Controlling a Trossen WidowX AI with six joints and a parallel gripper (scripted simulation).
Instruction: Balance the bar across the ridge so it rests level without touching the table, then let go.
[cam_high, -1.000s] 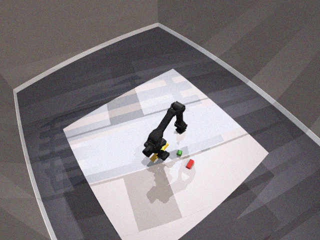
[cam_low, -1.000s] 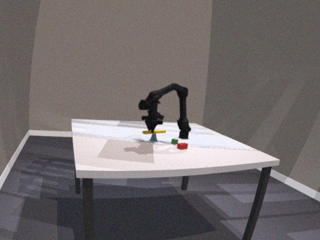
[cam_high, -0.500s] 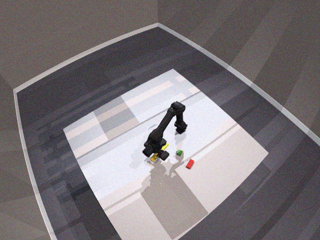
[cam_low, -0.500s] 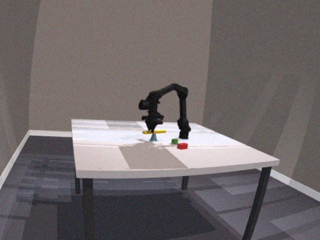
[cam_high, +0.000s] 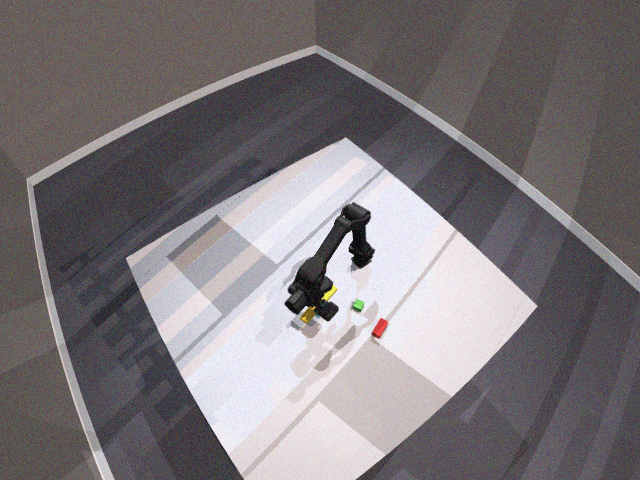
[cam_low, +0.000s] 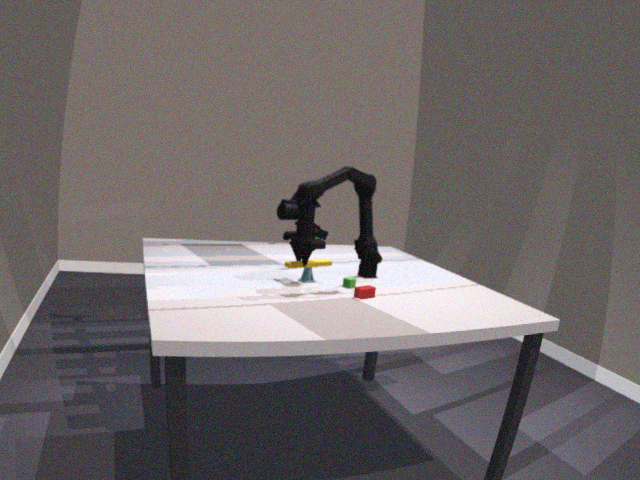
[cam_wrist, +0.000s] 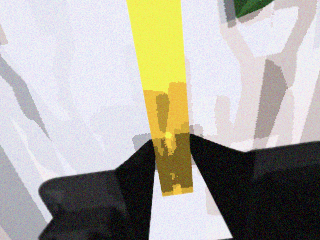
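Right now my gripper tip is 3 cm past the yellow bar and 1 cm to the left of it. From my gripper tip the other things lie so: red block 16 cm behind, 20 cm to the left, 4 cm below; then green cube 15 cm behind, 7 cm to the left, 4 cm below.
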